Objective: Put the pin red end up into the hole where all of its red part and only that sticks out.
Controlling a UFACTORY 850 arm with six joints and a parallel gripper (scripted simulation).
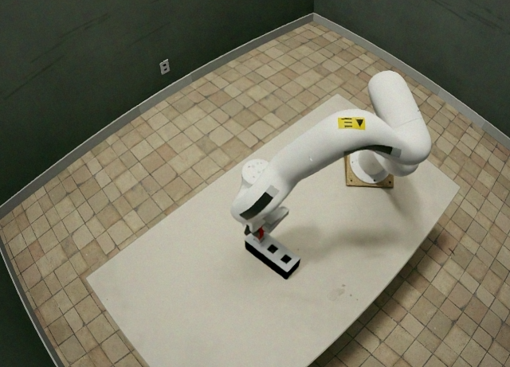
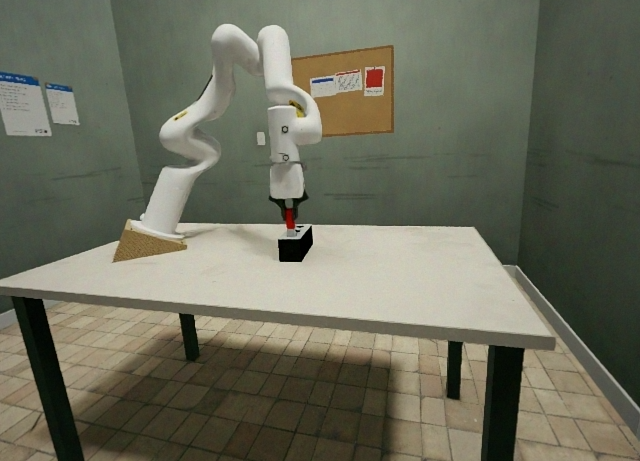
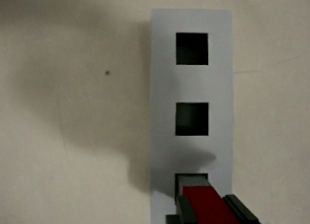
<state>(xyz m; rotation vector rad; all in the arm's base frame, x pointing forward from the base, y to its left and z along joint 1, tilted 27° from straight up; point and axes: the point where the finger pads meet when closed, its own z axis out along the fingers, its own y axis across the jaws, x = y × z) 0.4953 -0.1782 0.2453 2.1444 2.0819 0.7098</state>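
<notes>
Now: the black block 110 mm below my hand and 60 mm to the left of it. Round my hand: pin: 10 mm below.
</notes>
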